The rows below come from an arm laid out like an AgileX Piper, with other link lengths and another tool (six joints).
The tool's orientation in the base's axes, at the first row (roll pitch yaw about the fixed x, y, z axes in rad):
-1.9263 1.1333 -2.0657
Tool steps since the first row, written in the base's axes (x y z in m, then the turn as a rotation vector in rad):
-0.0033 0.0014 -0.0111 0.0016 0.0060 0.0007
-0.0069 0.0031 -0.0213 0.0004 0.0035 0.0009
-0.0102 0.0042 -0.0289 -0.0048 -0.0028 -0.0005
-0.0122 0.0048 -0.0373 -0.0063 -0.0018 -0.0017
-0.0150 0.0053 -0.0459 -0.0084 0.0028 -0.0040
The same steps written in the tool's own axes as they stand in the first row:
0.0102 0.0054 -0.0018 -0.0032 0.0054 0.0004
0.0195 0.0106 -0.0041 -0.0022 0.0029 -0.0003
0.0267 0.0143 -0.0064 0.0025 -0.0028 -0.0041
0.0345 0.0180 -0.0072 0.0035 -0.0016 -0.0056
0.0426 0.0216 -0.0087 0.0043 0.0033 -0.0081

